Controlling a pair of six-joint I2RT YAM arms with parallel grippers.
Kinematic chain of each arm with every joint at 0, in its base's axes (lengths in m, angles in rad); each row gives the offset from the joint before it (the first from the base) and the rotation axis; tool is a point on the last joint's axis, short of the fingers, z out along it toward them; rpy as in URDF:
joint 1: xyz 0 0 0.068 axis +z
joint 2: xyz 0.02 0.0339 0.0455 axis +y
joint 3: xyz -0.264 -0.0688 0 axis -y
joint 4: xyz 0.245 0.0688 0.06 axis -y
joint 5: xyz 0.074 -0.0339 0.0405 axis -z
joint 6: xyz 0.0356 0 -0.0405 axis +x
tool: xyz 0 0 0 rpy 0 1.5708 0
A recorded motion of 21 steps. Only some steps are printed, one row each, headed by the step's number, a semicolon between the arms.
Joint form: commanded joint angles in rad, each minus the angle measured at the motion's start. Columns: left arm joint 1, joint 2, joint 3, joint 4, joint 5, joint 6; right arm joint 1, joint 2, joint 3, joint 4, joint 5, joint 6.
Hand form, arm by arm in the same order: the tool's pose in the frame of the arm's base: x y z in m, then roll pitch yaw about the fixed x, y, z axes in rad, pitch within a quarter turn. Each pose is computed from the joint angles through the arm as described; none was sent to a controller.
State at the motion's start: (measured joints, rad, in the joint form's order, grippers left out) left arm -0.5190 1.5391 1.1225 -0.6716 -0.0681 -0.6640; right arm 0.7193 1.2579 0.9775 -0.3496 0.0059 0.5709
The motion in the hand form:
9: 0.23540 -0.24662 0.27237 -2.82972 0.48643 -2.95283; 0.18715 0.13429 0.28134 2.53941 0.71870 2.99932
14: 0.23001 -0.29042 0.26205 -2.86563 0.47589 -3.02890; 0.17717 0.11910 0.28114 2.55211 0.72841 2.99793
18: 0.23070 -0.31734 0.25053 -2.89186 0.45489 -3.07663; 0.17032 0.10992 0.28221 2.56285 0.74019 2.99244
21: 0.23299 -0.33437 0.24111 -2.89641 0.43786 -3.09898; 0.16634 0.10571 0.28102 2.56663 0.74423 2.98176
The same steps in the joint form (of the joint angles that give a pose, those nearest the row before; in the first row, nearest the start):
9: -0.3125 0.0839 0.2166 -0.0842 -0.1523 -0.2181; -0.1027 -0.1923 -0.1329 -0.0990 -0.0436 -0.0261
14: -0.4051 0.2118 0.3266 -0.1050 -0.1750 -0.2441; -0.1353 -0.2650 -0.1671 -0.1379 -0.0530 -0.0509
18: -0.4447 0.3101 0.4091 -0.1215 -0.1714 -0.2503; -0.1538 -0.3128 -0.1832 -0.1666 -0.0490 -0.0653
21: -0.4629 0.3767 0.4625 -0.1215 -0.1592 -0.2538; -0.1594 -0.3385 -0.1979 -0.1764 -0.0401 -0.0643

